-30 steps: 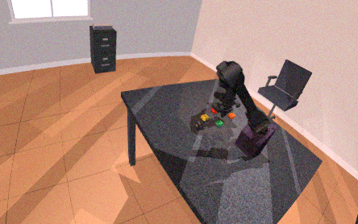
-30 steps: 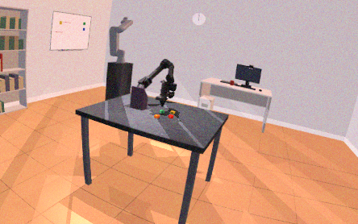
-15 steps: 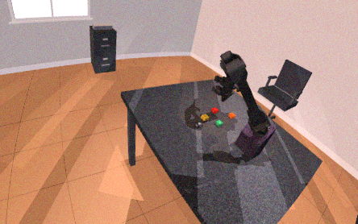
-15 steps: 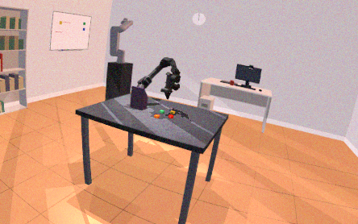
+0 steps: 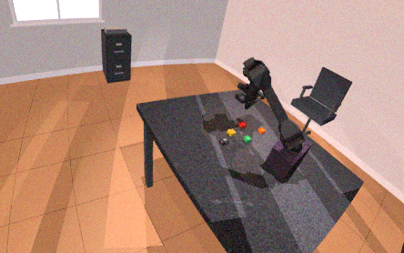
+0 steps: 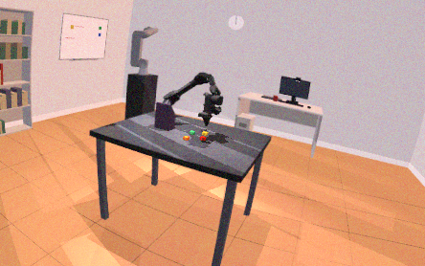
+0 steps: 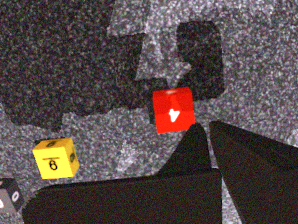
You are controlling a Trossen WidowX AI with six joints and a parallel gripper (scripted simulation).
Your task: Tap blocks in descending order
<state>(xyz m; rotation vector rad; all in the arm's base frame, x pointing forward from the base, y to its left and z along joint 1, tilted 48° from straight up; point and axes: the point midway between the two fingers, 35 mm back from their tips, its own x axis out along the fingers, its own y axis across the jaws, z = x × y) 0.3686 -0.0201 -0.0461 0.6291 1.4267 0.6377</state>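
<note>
The red block lies 2 cm behind my gripper tip, 1 cm to the left of it and 9 cm below it. From my gripper tip the other things lie so: yellow block: 6 cm behind, 12 cm to the left, 9 cm below; green block: 13 cm behind, 7 cm to the left, 9 cm below; orange block: 11 cm behind, 7 cm to the right, 9 cm below.
</note>
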